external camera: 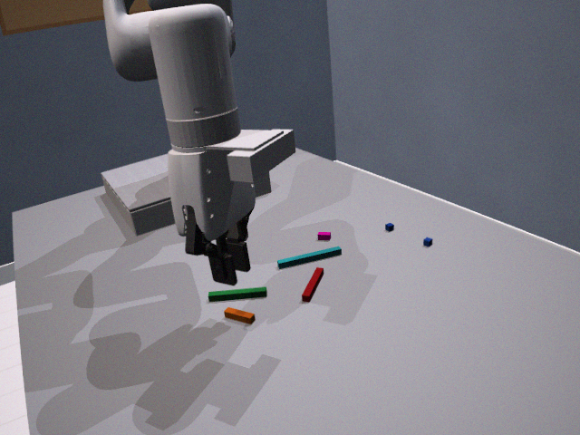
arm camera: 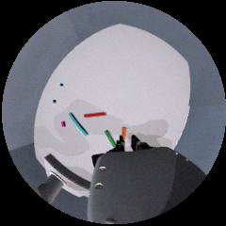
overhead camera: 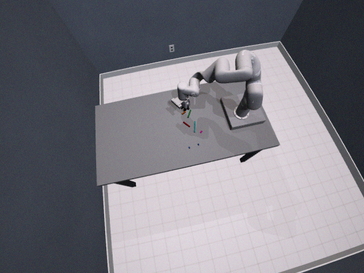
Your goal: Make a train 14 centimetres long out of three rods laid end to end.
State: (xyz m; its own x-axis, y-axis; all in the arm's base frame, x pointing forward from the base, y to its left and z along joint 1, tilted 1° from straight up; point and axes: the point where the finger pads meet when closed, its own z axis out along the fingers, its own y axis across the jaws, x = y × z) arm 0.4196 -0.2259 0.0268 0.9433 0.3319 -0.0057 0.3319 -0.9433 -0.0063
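Right now my hand is 80 mm above the orange rod. Also, from my hand: green rod: 80 mm below, 40 mm behind, 30 mm to the left; then red rod: 110 mm to the left, 80 mm below, 30 mm ahead; then turquoise rod: 160 mm to the left, 80 mm below, 30 mm behind.
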